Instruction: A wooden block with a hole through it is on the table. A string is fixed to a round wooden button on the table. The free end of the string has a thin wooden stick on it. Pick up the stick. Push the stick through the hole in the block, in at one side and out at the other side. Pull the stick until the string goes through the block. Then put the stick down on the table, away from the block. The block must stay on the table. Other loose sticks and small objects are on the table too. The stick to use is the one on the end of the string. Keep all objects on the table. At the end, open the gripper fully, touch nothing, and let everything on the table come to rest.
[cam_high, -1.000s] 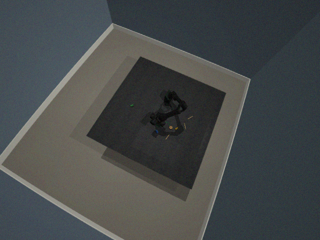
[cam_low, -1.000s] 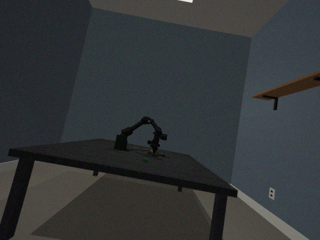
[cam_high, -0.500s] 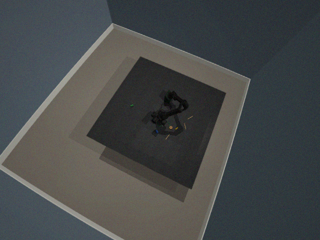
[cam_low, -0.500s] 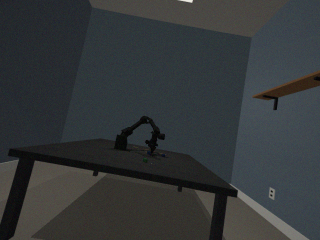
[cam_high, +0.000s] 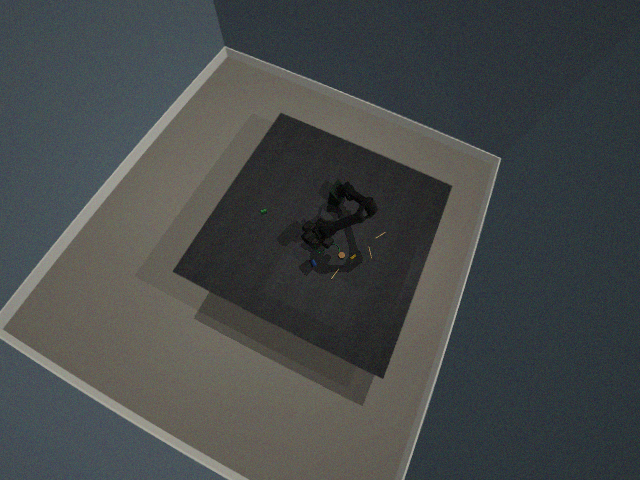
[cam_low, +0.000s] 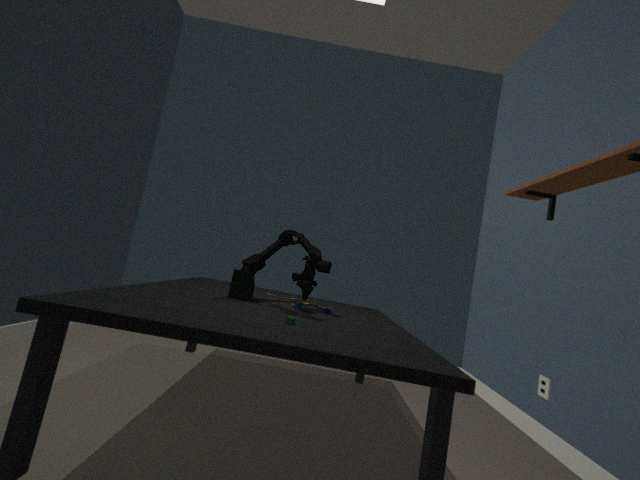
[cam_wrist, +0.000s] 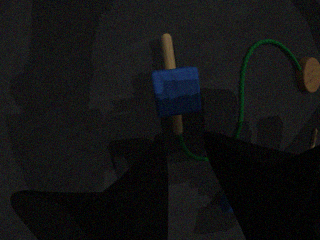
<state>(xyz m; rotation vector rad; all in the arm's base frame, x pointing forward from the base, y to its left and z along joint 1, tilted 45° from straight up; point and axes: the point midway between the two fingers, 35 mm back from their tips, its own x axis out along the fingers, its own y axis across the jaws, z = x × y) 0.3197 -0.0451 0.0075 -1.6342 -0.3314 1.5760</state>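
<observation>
My gripper tip is 20 mm past the blue block, 10 mm to the right of it and 30 mm above it. The rest, counted from my gripper tip: thin wooden stick: 10 mm behind, 10 mm to the left, 40 mm below; then yellow piece: 20 mm ahead, 230 mm to the left, 40 mm below; then round wooden button: 30 mm ahead, 160 mm to the left, 40 mm below.
</observation>
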